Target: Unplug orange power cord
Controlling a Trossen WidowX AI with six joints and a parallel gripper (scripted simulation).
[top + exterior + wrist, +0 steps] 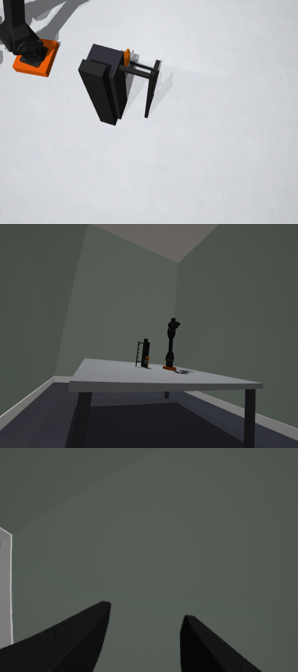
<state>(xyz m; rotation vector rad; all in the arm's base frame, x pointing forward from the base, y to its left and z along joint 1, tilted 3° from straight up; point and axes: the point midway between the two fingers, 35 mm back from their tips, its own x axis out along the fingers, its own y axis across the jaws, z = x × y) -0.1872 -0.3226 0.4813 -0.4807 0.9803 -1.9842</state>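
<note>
My gripper tip is 460 mm short of the orange plug, 420 mm above it and 340 mm to the right of it. Round my gripper tip: tall black block (460 mm ahead, 380 mm below, 240 mm to the left).
</note>
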